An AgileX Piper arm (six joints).
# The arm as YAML. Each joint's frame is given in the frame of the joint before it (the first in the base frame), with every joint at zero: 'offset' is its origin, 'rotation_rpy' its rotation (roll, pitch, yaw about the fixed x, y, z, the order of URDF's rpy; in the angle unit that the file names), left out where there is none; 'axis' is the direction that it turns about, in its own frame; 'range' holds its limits. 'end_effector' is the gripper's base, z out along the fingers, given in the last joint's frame.
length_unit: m
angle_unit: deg
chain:
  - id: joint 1
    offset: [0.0, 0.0, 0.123]
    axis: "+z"
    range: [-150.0, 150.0]
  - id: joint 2
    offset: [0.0, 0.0, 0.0]
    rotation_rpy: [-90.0, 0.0, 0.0]
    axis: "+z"
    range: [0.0, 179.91]
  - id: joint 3
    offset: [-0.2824, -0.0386, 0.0]
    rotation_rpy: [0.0, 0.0, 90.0]
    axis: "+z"
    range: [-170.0, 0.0]
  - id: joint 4
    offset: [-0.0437, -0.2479, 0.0]
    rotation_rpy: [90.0, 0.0, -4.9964]
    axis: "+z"
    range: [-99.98, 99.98]
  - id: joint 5
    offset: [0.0, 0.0, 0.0]
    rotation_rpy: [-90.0, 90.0, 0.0]
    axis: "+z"
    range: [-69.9, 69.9]
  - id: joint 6
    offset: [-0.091, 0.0, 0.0]
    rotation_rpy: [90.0, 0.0, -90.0]
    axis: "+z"
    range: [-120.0, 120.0]
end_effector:
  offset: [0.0, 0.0, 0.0]
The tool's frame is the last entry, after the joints.
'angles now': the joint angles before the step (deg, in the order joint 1, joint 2, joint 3, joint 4, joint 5, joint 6). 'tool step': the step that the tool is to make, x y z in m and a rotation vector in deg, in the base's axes. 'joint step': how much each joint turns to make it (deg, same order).
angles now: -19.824, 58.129, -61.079, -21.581, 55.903, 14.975
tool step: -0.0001, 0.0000, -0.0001, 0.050, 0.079, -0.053
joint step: 0.000, 0.006, -0.005, 0.000, 0.104, 0.022
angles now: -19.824, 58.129, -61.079, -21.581, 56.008, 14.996
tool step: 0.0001, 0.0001, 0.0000, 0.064, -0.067, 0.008
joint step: 0.013, 0.002, 0.000, 0.060, -0.034, 0.037
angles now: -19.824, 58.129, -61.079, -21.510, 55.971, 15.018
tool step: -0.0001, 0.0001, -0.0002, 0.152, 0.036, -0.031
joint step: -0.022, -0.006, 0.014, 0.131, 0.082, -0.004
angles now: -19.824, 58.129, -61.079, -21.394, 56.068, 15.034
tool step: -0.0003, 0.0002, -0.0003, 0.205, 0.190, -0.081
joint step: 0.013, -0.007, -0.001, 0.107, 0.279, 0.013
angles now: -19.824, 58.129, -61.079, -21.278, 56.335, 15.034
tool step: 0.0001, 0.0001, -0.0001, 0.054, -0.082, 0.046
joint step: -0.003, -0.011, 0.035, 0.088, -0.091, -0.006
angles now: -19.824, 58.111, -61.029, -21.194, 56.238, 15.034
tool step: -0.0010, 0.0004, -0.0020, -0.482, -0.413, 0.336
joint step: 0.012, -0.492, 0.893, -0.273, -1.020, 0.010
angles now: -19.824, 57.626, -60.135, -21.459, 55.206, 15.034
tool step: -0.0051, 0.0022, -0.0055, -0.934, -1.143, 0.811
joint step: -0.002, -1.812, 2.591, -0.382, -2.338, -0.007
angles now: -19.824, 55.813, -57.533, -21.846, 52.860, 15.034
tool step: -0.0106, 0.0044, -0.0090, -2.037, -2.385, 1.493
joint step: 0.000, -3.651, 4.630, -0.941, -4.230, 0.003
